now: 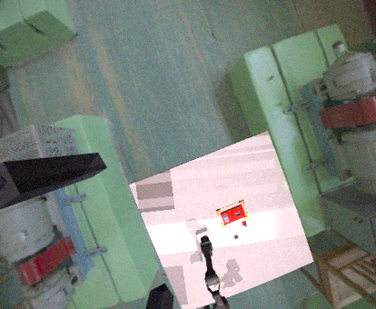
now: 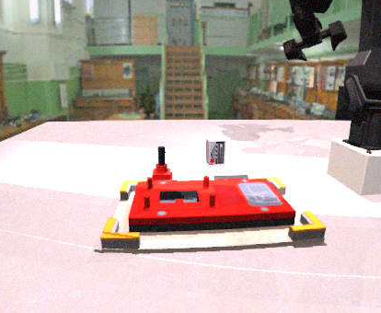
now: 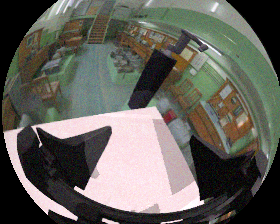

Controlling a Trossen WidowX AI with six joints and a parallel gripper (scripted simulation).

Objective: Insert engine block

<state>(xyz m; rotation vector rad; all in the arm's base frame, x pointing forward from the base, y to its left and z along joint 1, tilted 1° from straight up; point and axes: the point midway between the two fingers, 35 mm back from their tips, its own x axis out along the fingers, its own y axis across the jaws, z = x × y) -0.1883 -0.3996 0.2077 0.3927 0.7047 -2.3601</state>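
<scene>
My gripper tip is 440 mm short of the engine block, 240 mm to the right of it and 230 mm above it.
</scene>
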